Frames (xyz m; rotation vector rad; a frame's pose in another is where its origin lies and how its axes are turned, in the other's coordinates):
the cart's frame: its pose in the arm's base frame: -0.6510 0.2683 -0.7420 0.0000 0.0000 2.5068
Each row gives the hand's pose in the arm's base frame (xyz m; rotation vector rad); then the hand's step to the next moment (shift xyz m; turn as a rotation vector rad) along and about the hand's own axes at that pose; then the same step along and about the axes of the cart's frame.
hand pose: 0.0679 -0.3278 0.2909 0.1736 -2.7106 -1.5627
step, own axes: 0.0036 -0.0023 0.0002 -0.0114 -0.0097 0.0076
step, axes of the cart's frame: 0.0019 0.0031 -0.0023 -0.0078 -0.0093 -0.0116
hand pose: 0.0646 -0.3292 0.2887 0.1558 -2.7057 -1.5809
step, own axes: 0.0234 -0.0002 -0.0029 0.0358 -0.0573 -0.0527
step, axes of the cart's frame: 0.0158 0.0175 0.0002 -0.0230 0.0785 -0.0255
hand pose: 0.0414 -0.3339 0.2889 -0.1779 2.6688 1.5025
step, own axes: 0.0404 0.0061 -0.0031 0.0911 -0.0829 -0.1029
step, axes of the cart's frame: 0.0317 0.0260 0.0019 -0.0168 0.1572 -0.0279
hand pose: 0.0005 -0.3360 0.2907 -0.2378 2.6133 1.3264
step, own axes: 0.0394 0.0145 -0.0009 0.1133 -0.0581 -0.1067
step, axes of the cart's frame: 0.0368 0.0201 0.0019 0.0115 0.1653 -0.0119
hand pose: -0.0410 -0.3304 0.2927 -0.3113 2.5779 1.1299
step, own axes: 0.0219 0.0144 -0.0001 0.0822 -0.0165 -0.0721
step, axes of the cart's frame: 0.0248 0.0084 0.0018 0.0265 0.1072 0.0053
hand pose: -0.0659 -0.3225 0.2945 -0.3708 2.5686 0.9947
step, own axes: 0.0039 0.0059 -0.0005 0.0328 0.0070 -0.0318
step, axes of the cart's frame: 0.0067 0.0006 0.0022 0.0197 0.0400 0.0122
